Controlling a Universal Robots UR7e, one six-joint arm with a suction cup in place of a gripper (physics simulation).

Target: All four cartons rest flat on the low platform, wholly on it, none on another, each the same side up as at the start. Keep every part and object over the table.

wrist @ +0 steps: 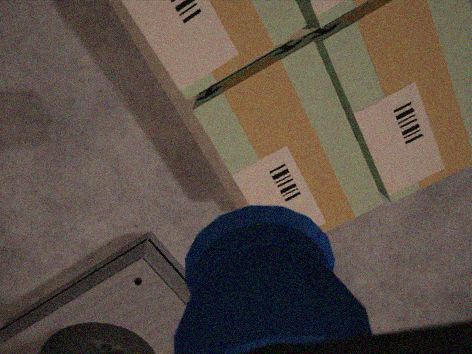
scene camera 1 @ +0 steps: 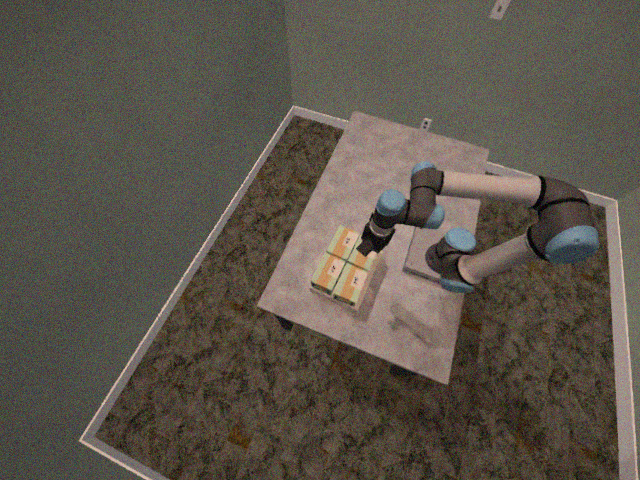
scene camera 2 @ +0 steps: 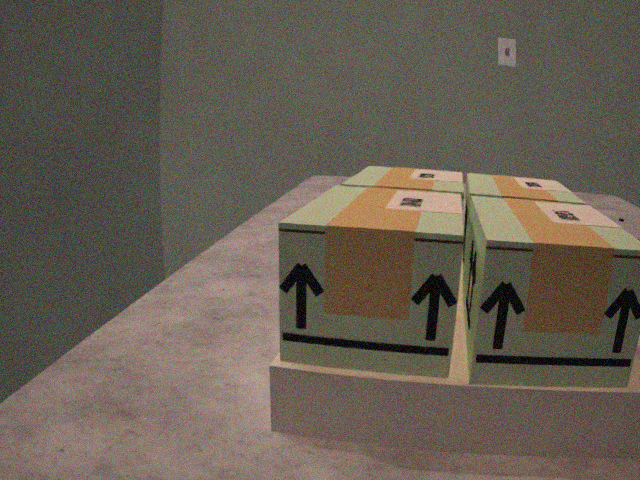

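Where they show: hand, tool point: (wrist: 260,272); arm's base, link origin: (scene camera 1: 441,259).
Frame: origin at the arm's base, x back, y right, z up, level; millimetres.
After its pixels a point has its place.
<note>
Four green cartons with orange tape and white labels sit two by two on the low platform (scene camera 2: 439,415) {x -362, y -432, z -33 mm}: front left (scene camera 1: 328,275) {x -406, y -373, z 73 mm} (scene camera 2: 369,273) {x -410, y -428, z 48 mm}, front right (scene camera 1: 348,286) {x -309, y -371, z 73 mm} (scene camera 2: 566,289) {x -300, y -422, z 48 mm}, back left (scene camera 1: 341,243) {x -433, y -209, z 73 mm} (scene camera 2: 400,178) {x -435, y -215, z 73 mm} (wrist: 400,45) {x -424, y -241, z 73 mm} and back right (scene camera 1: 361,259) {x -318, y -231, z 73 mm} (scene camera 2: 509,184) {x -334, y -190, z 73 mm} (wrist: 267,120) {x -316, y -230, z 73 mm}. They look level, labels upward, none stacked. Arrows on the front pair point up. Narrow gaps separate them. My gripper (scene camera 1: 366,251) {x -294, y -249, z 270 mm} (wrist: 260,235), a blue suction cup in the wrist view, is open and empty, above the back right carton's far end. It does not show in scene camera 2. Rear lower edges are hidden.
The robot's base plate (scene camera 1: 417,258) {x -98, y -56, z 0 mm} (wrist: 100,300) {x -58, y -92, z 0 mm} lies on the table (scene camera 1: 356,170) {x -611, y 310, z -60 mm} to the right of the cartons in scene camera 1. The arm reaches over the table from that side. The table's left and front edges run near the platform.
</note>
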